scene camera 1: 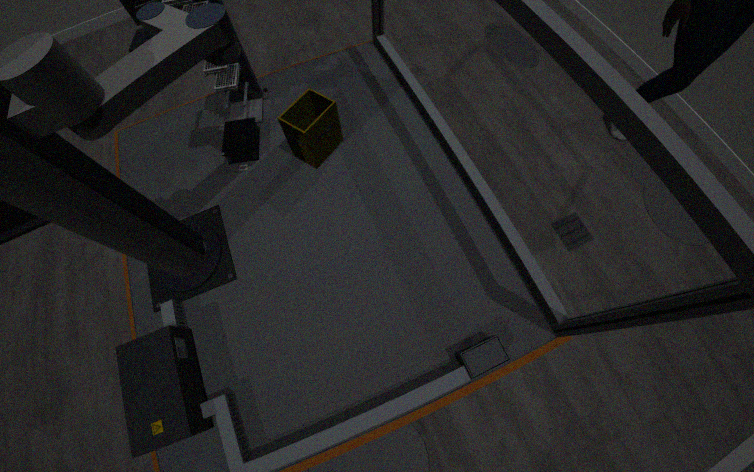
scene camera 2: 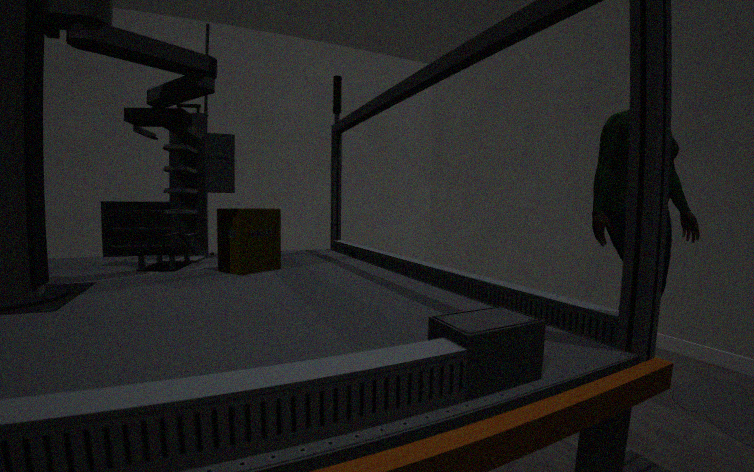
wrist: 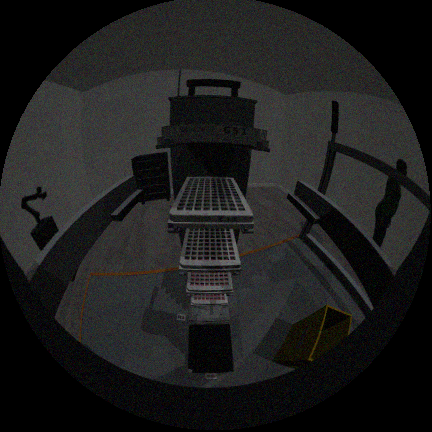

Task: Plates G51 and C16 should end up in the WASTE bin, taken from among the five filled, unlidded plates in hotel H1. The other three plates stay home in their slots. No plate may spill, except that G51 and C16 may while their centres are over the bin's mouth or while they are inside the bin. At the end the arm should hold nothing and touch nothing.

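Frame: origin at the arm's base, x ahead, y left, z up, level; metres.
Seen in the pictures: gripper, between the fingertips: point(scene camera 2: 177, 137) point(wrist: 218, 182); arm's base, origin of its link: point(scene camera 1: 189, 257) point(scene camera 2: 5, 304).
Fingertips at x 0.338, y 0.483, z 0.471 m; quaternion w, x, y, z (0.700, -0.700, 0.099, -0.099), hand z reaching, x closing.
Offsets run from my fingertips to a thing's top centre. "spot": to the spot under its first point.
The top plate G51 @[0.009 m ahead, 0.054 m left, 0.050 m up] point(wrist: 215, 135) sits level in the highest slot of hotel H1 point(wrist: 212, 112) point(scene camera 2: 189, 228); its label reads in the wrist view. A second plate @[0.009 m ahead, 0.054 m left, 0.029 m down] point(wrist: 211, 200) sits below it; its label is too dim to read, so I cannot tell which is C16. Three lower plates @[0.009 m ahead, 0.054 m left, 0.107 m down] point(wrist: 210, 248) @[0.009 m ahead, 0.054 m left, 0.185 m down] point(wrist: 209, 281) @[0.009 m ahead, 0.054 m left, 0.263 m down] point(wrist: 209, 299) sit under these in their slots. My gripper point(wrist: 217, 182) point(scene camera 2: 145, 133) is open and empty, in front of the hotel near its top, apart from the plates. The yellow WASTE bin @[0.230 m ahead, 0.251 m right, 0.258 m down] point(scene camera 1: 322, 136) point(scene camera 2: 250, 240) point(wrist: 312, 335) stands upright beside the hotel.
A black block @[0.037 m back, 0.112 m right, 0.388 m down] point(scene camera 1: 241, 140) point(wrist: 210, 348) stands in front of the hotel's foot. A dark cabinet @[spot: 0.458 m back, 0.883 m right, 0.343 m down] point(scene camera 1: 150, 389) and a small box @[0.412 m ahead, 1.150 m right, 0.383 m down] point(scene camera 1: 484, 356) point(scene camera 2: 489, 356) are at the near edge. Fence rails point(scene camera 1: 461, 155) run along the side; a person point(scene camera 1: 695, 50) point(scene camera 2: 612, 166) point(wrist: 389, 200) is beyond them.
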